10 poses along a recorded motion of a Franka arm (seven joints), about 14 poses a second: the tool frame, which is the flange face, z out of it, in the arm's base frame.
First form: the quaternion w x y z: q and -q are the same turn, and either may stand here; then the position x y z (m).
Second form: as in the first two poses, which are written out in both.
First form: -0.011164 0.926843 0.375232 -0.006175 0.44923 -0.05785 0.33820
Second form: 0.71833 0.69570 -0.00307 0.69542 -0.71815 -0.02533 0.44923 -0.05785 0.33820
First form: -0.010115 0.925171 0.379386 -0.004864 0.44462 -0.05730 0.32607
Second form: 0.71209 0.70209 -0.00133 0.70189 -0.71193 -0.02241 0.44462 -0.05730 0.32607
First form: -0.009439 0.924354 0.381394 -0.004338 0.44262 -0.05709 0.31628
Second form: 0.70904 0.70517 -0.00082 0.70500 -0.70890 -0.02076 0.44262 -0.05709 0.31628
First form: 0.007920 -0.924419 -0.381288 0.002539 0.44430 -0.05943 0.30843
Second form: 0.70923 0.70498 0.00135 0.70490 -0.70911 -0.01658 0.44430 -0.05943 0.30843
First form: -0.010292 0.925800 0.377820 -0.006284 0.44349 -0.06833 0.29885
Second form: 0.71442 0.69970 -0.00386 0.69944 -0.71429 -0.02381 0.44349 -0.06833 0.29885
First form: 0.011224 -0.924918 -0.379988 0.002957 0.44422 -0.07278 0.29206
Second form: 0.71120 0.70298 0.00306 0.70285 -0.71097 -0.02301 0.44422 -0.07278 0.29206
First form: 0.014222 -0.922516 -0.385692 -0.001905 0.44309 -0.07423 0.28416
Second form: 0.70248 0.71156 0.01449 0.71167 -0.70208 -0.02477 0.44309 -0.07423 0.28416
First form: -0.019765 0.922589 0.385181 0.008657 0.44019 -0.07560 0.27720
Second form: 0.70312 0.71038 0.03120 0.71107 -0.70249 -0.02980 0.44019 -0.07560 0.27720
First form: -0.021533 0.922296 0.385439 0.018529 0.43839 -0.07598 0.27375
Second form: 0.70219 0.71018 0.05078 0.71178 -0.70195 -0.02544 0.43839 -0.07598 0.27375
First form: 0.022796 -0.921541 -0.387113 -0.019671 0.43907 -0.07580 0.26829
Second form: 0.69951 0.71258 0.05390 0.71438 -0.69925 -0.02679 0.43907 -0.07580 0.26829
